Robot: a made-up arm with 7 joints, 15 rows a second.
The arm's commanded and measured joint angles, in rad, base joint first. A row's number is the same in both.
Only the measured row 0 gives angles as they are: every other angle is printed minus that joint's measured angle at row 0.
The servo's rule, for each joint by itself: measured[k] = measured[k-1] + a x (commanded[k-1-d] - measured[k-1]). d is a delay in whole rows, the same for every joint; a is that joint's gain. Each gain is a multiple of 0.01, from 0.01 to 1. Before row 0 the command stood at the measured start. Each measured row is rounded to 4 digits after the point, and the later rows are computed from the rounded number. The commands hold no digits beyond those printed.
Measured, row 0:
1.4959, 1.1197, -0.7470, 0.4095, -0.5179, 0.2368, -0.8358
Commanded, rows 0 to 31:
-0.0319, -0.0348, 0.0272, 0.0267, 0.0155, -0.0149, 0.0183
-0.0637, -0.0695, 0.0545, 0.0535, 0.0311, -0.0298, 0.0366
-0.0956, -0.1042, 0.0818, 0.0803, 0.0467, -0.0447, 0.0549
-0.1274, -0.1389, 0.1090, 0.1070, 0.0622, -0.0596, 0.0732
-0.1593, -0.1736, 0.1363, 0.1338, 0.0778, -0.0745, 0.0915
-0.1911, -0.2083, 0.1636, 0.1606, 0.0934, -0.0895, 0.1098
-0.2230, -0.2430, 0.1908, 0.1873, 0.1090, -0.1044, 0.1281
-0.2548, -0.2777, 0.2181, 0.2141, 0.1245, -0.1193, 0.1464
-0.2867, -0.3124, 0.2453, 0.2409, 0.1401, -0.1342, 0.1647
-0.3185, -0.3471, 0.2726, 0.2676, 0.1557, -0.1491, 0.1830
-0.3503, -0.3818, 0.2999, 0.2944, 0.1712, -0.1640, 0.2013
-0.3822, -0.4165, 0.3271, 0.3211, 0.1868, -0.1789, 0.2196
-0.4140, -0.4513, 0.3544, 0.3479, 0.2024, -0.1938, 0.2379
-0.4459, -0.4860, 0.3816, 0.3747, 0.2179, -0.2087, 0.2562
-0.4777, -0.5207, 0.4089, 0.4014, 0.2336, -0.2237, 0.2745
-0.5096, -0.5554, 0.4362, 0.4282, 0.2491, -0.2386, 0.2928
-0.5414, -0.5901, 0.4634, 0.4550, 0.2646, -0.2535, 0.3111
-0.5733, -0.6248, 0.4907, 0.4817, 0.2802, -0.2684, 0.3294
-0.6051, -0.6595, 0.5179, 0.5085, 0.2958, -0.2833, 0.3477
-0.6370, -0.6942, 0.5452, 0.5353, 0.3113, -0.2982, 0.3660
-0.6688, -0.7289, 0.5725, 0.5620, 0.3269, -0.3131, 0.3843
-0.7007, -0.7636, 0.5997, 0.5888, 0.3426, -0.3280, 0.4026
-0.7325, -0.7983, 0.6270, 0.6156, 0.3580, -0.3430, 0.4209
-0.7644, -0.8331, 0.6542, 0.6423, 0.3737, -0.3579, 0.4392
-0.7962, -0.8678, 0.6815, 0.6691, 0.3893, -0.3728, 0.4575
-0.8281, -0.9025, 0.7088, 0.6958, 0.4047, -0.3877, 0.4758
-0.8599, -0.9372, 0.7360, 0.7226, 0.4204, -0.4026, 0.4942
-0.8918, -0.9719, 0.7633, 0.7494, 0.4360, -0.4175, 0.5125
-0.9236, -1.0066, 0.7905, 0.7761, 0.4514, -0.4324, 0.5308
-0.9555, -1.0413, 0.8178, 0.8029, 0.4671, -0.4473, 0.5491
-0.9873, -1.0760, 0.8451, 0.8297, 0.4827, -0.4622, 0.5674
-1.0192, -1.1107, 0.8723, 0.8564, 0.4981, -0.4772, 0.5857
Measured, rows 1 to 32:
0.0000, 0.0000, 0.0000, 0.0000, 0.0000, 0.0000, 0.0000
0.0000, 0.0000, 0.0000, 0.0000, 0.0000, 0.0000, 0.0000
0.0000, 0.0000, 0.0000, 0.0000, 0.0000, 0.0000, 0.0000
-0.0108, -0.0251, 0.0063, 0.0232, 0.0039, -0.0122, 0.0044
-0.0288, -0.0571, 0.0174, 0.0496, 0.0107, -0.0266, 0.0121
-0.0515, -0.0910, 0.0322, 0.0763, 0.0197, -0.0414, 0.0224
-0.0773, -0.1255, 0.0499, 0.1030, 0.0303, -0.0563, 0.0346
-0.1052, -0.1601, 0.0698, 0.1298, 0.0422, -0.0712, 0.0483
-0.1344, -0.1948, 0.0914, 0.1566, 0.0550, -0.0862, 0.0631
-0.1645, -0.2295, 0.1143, 0.1833, 0.0685, -0.1011, 0.0787
-0.1952, -0.2642, 0.1382, 0.2101, 0.0825, -0.1160, 0.0949
-0.2263, -0.2989, 0.1628, 0.2369, 0.0969, -0.1309, 0.1117
-0.2576, -0.3336, 0.1881, 0.2636, 0.1116, -0.1458, 0.1288
-0.2891, -0.3683, 0.2138, 0.2904, 0.1265, -0.1607, 0.1462
-0.3208, -0.4030, 0.2399, 0.3171, 0.1416, -0.1756, 0.1638
-0.3525, -0.4378, 0.2662, 0.3439, 0.1568, -0.1905, 0.1816
-0.3843, -0.4725, 0.2927, 0.3707, 0.1721, -0.2054, 0.1995
-0.4161, -0.5072, 0.3194, 0.3974, 0.1875, -0.2204, 0.2175
-0.4479, -0.5419, 0.3463, 0.4242, 0.2029, -0.2353, 0.2356
-0.4797, -0.5766, 0.3732, 0.4510, 0.2183, -0.2502, 0.2537
-0.5115, -0.6113, 0.4002, 0.4777, 0.2338, -0.2651, 0.2719
-0.5433, -0.6460, 0.4273, 0.5045, 0.2493, -0.2800, 0.2901
-0.5752, -0.6807, 0.4544, 0.5313, 0.2648, -0.2949, 0.3083
-0.6070, -0.7154, 0.4816, 0.5580, 0.2803, -0.3098, 0.3265
-0.6389, -0.7501, 0.5088, 0.5848, 0.2959, -0.3247, 0.3448
-0.6707, -0.7848, 0.5360, 0.6116, 0.3114, -0.3397, 0.3631
-0.7026, -0.8196, 0.5632, 0.6383, 0.3270, -0.3546, 0.3814
-0.7344, -0.8543, 0.5904, 0.6651, 0.3426, -0.3695, 0.3997
-0.7663, -0.8890, 0.6176, 0.6918, 0.3581, -0.3844, 0.4180
-0.7981, -0.9237, 0.6448, 0.7186, 0.3737, -0.3993, 0.4363
-0.8300, -0.9584, 0.6721, 0.7454, 0.3893, -0.4142, 0.4546
-0.8618, -0.9931, 0.6993, 0.7721, 0.4048, -0.4291, 0.4729
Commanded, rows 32 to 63:
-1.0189, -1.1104, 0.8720, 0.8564, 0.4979, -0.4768, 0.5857
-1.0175, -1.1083, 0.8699, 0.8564, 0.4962, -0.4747, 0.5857
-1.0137, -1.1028, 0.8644, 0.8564, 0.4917, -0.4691, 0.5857
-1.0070, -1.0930, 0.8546, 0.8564, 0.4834, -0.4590, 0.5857
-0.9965, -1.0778, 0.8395, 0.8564, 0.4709, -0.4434, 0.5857
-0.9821, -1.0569, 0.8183, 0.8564, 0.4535, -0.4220, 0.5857
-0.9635, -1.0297, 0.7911, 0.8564, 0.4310, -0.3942, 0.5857
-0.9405, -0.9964, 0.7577, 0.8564, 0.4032, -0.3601, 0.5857
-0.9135, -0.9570, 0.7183, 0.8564, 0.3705, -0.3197, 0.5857
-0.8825, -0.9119, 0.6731, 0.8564, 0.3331, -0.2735, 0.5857
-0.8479, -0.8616, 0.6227, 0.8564, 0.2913, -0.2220, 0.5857
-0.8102, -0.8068, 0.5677, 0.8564, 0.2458, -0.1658, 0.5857
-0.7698, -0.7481, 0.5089, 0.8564, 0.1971, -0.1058, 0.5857
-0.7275, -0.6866, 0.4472, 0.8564, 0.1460, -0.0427, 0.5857
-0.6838, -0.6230, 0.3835, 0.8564, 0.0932, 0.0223, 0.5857
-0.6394, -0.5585, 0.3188, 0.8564, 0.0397, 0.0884, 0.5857
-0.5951, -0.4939, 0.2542, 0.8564, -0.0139, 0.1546, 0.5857
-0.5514, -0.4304, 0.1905, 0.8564, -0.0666, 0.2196, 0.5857
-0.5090, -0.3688, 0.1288, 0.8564, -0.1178, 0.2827, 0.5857
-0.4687, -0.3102, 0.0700, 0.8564, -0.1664, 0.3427, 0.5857
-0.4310, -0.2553, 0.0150, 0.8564, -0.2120, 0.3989, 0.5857
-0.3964, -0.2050, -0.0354, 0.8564, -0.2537, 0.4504, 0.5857
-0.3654, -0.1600, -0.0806, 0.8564, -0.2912, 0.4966, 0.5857
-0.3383, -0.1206, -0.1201, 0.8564, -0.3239, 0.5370, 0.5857
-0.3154, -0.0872, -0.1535, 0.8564, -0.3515, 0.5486, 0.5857
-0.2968, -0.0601, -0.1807, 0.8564, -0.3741, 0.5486, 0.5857
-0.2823, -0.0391, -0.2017, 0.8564, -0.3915, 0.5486, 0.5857
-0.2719, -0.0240, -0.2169, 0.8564, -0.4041, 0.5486, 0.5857
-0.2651, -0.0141, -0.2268, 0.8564, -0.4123, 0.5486, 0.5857
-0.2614, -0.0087, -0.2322, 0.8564, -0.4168, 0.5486, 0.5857
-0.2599, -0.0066, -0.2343, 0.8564, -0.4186, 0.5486, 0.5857
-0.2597, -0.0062, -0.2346, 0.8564, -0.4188, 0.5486, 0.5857
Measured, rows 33 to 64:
-0.8937, -1.0278, 0.7266, 0.7989, 0.4204, -0.4440, 0.4912
-0.9255, -1.0625, 0.7539, 0.8257, 0.4360, -0.4589, 0.5095
-0.9574, -1.0972, 0.7811, 0.8524, 0.4515, -0.4739, 0.5278
-0.9783, -1.1067, 0.8020, 0.8559, 0.4631, -0.4763, 0.5417
-0.9916, -1.1079, 0.8176, 0.8563, 0.4714, -0.4750, 0.5523
-0.9991, -1.1042, 0.8284, 0.8564, 0.4765, -0.4702, 0.5603
-1.0018, -1.0961, 0.8344, 0.8564, 0.4782, -0.4610, 0.5664
-1.0000, -1.0829, 0.8356, 0.8564, 0.4764, -0.4466, 0.5710
-0.9939, -1.0642, 0.8316, 0.8564, 0.4707, -0.4264, 0.5745
-0.9836, -1.0394, 0.8223, 0.8564, 0.4608, -0.4000, 0.5772
-0.9689, -1.0084, 0.8074, 0.8564, 0.4464, -0.3673, 0.5792
-0.9501, -0.9714, 0.7869, 0.8564, 0.4274, -0.3283, 0.5808
-0.9271, -0.9286, 0.7607, 0.8564, 0.4038, -0.2834, 0.5820
-0.9002, -0.8804, 0.7290, 0.8564, 0.3757, -0.2331, 0.5829
-0.8696, -0.8274, 0.6919, 0.8564, 0.3432, -0.1779, 0.5836
-0.8357, -0.7703, 0.6498, 0.8564, 0.3067, -0.1188, 0.5841
-0.7989, -0.7100, 0.6032, 0.8564, 0.2665, -0.0564, 0.5845
-0.7598, -0.6474, 0.5527, 0.8564, 0.2232, 0.0081, 0.5848
-0.7189, -0.5834, 0.4989, 0.8564, 0.1773, 0.0739, 0.5850
-0.6768, -0.5190, 0.4426, 0.8564, 0.1295, 0.1401, 0.5852
-0.6342, -0.4552, 0.3846, 0.8564, 0.0805, 0.2053, 0.5853
-0.5916, -0.3930, 0.3258, 0.8564, 0.0309, 0.2688, 0.5854
-0.5498, -0.3334, 0.2670, 0.8564, -0.0184, 0.3294, 0.5855
-0.5094, -0.2772, 0.2090, 0.8564, -0.0668, 0.3864, 0.5855
-0.4710, -0.2252, 0.1528, 0.8564, -0.1135, 0.4389, 0.5855
-0.4351, -0.1783, 0.0991, 0.8564, -0.1579, 0.4862, 0.5855
-0.4022, -0.1368, 0.0487, 0.8564, -0.1994, 0.5279, 0.5855
-0.3727, -0.1011, 0.0022, 0.8564, -0.2374, 0.5449, 0.5855
-0.3469, -0.0716, -0.0399, 0.8564, -0.2716, 0.5479, 0.5855
-0.3249, -0.0482, -0.0771, 0.8564, -0.3016, 0.5485, 0.5855
-0.3069, -0.0308, -0.1093, 0.8564, -0.3272, 0.5486, 0.5855
-0.2927, -0.0188, -0.1363, 0.8564, -0.3485, 0.5486, 0.5855

